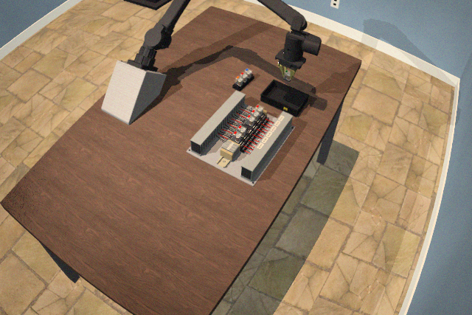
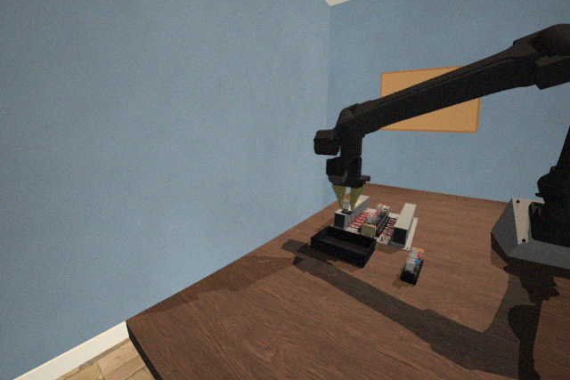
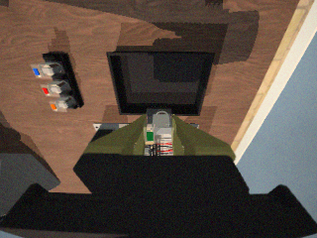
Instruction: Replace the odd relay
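Now: the black tray 120 mm below my hand.
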